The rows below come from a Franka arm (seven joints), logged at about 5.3 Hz.
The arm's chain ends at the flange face. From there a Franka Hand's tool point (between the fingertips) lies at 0.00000 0.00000 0.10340 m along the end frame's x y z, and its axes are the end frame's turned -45 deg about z.
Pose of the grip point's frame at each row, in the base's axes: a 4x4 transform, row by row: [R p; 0 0 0 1], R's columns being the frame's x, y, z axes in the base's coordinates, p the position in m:
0.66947, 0.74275, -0.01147, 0.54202; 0.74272, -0.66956, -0.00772, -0.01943; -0.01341, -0.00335, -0.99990, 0.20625; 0, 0, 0, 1
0.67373, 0.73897, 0.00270, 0.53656; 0.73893, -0.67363, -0.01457, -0.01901; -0.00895, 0.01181, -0.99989, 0.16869; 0, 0, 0, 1
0.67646, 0.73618, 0.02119, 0.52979; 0.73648, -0.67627, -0.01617, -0.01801; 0.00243, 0.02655, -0.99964, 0.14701; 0, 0, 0, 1
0.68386, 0.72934, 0.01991, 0.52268; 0.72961, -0.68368, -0.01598, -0.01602; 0.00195, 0.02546, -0.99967, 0.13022; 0, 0, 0, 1
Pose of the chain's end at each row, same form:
0.99859, 0.05182, -0.01147, 0.54321; 0.05173, -0.99863, -0.00772, -0.01863; -0.01185, 0.00711, -0.99990, 0.30964; 0, 0, 0, 1
0.99893, 0.04613, 0.00270, 0.53628; 0.04617, -0.99883, -0.01457, -0.01750; 0.00202, 0.01468, -0.99989, 0.27208; 0, 0, 0, 1
0.99889, 0.04223, 0.02119, 0.52760; 0.04257, -0.99897, -0.01617, -0.01634; 0.02049, 0.01706, -0.99964, 0.25037; 0, 0, 0, 1
0.99928, 0.03216, 0.01991, 0.52062; 0.03248, -0.99935, -0.01598, -0.01437; 0.01938, 0.01662, -0.99967, 0.23359; 0, 0, 0, 1

